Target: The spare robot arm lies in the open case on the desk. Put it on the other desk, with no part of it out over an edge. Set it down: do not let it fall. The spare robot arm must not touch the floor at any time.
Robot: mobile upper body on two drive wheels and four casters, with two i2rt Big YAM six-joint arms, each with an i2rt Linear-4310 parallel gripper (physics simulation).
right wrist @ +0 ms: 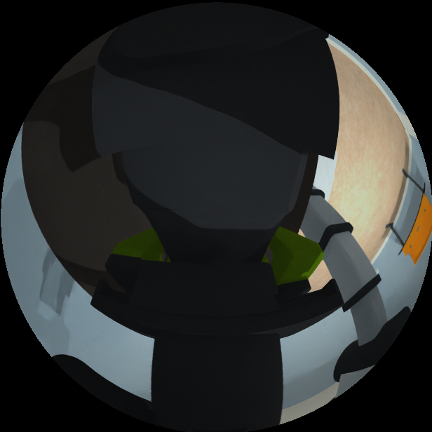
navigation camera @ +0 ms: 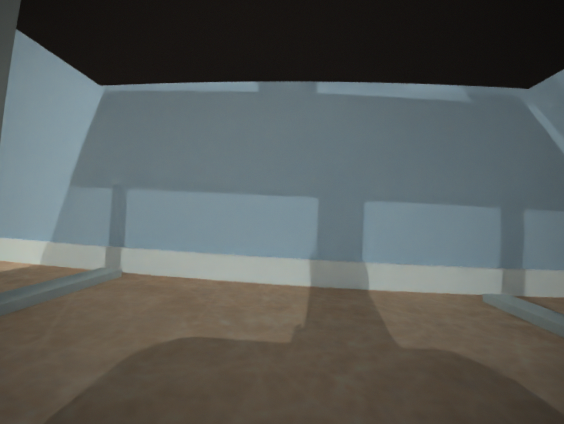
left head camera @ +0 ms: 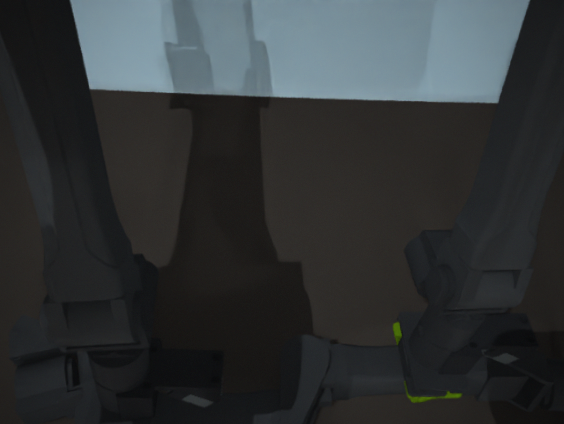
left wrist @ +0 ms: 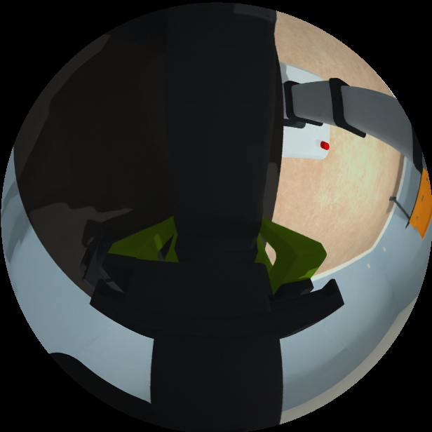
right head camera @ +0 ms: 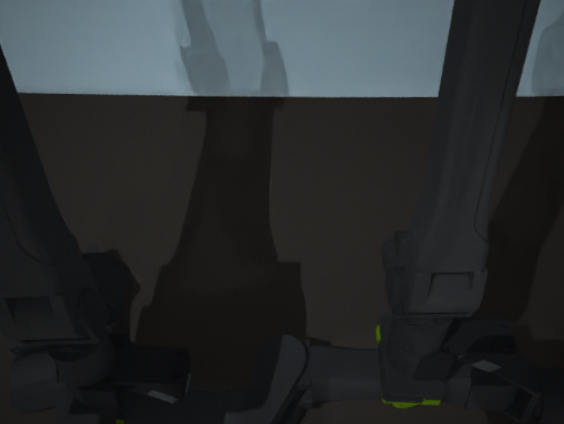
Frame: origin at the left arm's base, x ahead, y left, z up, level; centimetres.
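Seen in the pictures: left gripper, fingertip midpoint: (left head camera: pixel 131 422) (right head camera: pixel 114 415); right gripper, fingertip midpoint: (left head camera: pixel 411 380) (right head camera: pixel 398 385).
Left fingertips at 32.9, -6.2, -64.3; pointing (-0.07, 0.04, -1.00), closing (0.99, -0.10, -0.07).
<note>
A point is followed by its place in that frame, as x, y, z.
The dark grey spare robot arm (left head camera: pixel 370 370) (right head camera: pixel 342 372) (left wrist: pixel 220 125) (right wrist: pixel 205 190) lies crosswise along the bottom of both head views, over the brown desk top (left head camera: pixel 350 200) {71.2, -42.4, -69.0} (right head camera: pixel 345 200) {71.3, -40.2, -69.0} (left wrist: pixel 100 150). Whether it touches the top cannot be told. My right gripper (left head camera: pixel 417 365) {35.7, -43.4, -64.8} (right wrist: pixel 216 217) is shut on it, its green fingers on either side. My left gripper (left wrist: pixel 216 217) is shut on its other part; its fingers are mostly hidden in the head views. The spare arm's far left and right parts run out of the head views. The open case does not show.
The desk's far edge lies before a pale blue wall (left head camera: pixel 340 50) {103.4, -44.4, -59.6} (right head camera: pixel 350 50) {103.5, -43.6, -60.3}. The navigation camera shows the desk's dark underside (navigation camera: pixel 300 40) {83.9, -24.0, -71.5} and grey foot bars (navigation camera: pixel 65 290) {82.3, 33.7, -139.8} (navigation camera: pixel 530 312) {81.4, -82.9, -138.5}. The robot's white base (left wrist: pixel 305 142) stands on tan floor (left wrist: pixel 350 200) beyond the near edge.
</note>
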